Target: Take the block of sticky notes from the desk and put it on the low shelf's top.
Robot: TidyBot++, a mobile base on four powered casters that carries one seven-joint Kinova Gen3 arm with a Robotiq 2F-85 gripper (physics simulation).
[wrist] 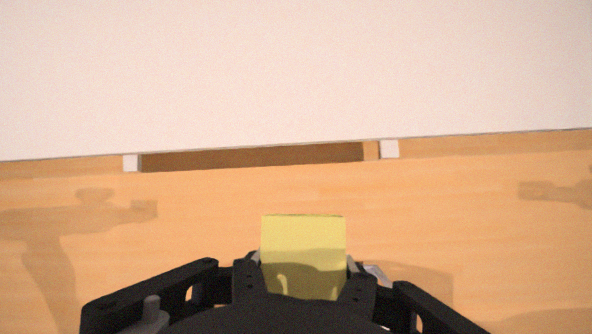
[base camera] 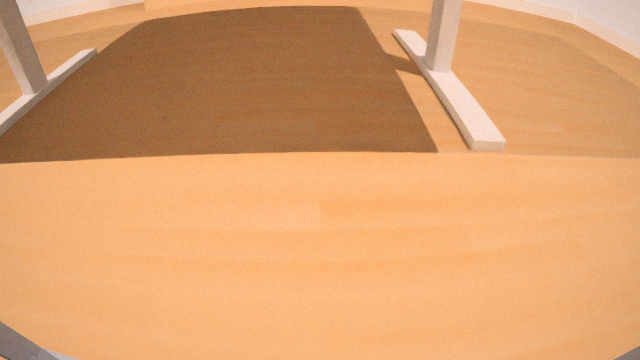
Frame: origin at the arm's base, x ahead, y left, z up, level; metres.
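Seen in the pictures: gripper, fingertip midpoint: (wrist: 304,263).
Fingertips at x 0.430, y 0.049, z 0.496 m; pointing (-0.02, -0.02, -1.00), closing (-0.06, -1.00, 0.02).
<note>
A point is followed by its place in that frame.
The yellow block of sticky notes (wrist: 303,240) @(y 0.050, x 0.455, z 0.531 m) is held between the fingers at the bottom middle of the wrist view. My gripper (wrist: 304,263) @(y 0.049, x 0.430, z 0.496 m) is shut on it, with one finger on each side. The block hangs over the wooden floor, outside the front edge of the desk. The white desk top (wrist: 295,70) @(y 0.072, x 0.661, z 0.324 m) fills the upper part of the wrist view. The low shelf cannot be made out for certain; a strip of light wood (base camera: 280,2) shows at the far top edge of the base view.
The desk's white right leg (base camera: 443,40) @(y -0.293, x 0.917, z -0.279 m) and its foot (base camera: 465,107) stand right of the middle in the base view. The left leg (base camera: 22,55) @(y 0.914, x 0.843, z -0.247 m) and its foot (base camera: 70,67) stand at the left. The desk's dark shadow lies between them. Pale walls are at the back.
</note>
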